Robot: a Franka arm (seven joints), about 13 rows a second.
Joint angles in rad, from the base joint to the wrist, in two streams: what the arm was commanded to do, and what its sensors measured. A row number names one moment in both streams.
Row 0, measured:
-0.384 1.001 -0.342 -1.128 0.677 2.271 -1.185
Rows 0 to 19, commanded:
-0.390 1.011 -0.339 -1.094 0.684 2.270 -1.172
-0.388 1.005 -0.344 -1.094 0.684 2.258 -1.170
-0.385 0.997 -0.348 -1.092 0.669 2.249 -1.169
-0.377 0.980 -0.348 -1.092 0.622 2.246 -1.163
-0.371 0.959 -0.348 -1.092 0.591 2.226 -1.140
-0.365 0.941 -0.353 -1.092 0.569 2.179 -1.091
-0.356 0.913 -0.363 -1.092 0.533 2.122 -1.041
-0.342 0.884 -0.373 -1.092 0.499 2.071 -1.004
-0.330 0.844 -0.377 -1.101 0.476 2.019 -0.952
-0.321 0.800 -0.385 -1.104 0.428 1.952 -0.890
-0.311 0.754 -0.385 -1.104 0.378 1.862 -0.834
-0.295 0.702 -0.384 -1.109 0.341 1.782 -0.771
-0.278 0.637 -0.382 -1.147 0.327 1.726 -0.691
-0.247 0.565 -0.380 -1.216 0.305 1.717 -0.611
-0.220 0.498 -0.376 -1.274 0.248 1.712 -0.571
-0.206 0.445 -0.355 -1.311 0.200 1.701 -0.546
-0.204 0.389 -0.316 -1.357 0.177 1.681 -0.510
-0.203 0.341 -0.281 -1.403 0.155 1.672 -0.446
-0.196 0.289 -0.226 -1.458 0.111 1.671 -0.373
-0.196 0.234 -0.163 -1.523 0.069 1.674 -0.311
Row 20, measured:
-0.205 0.375 -0.257 -1.341 0.142 1.654 -0.426
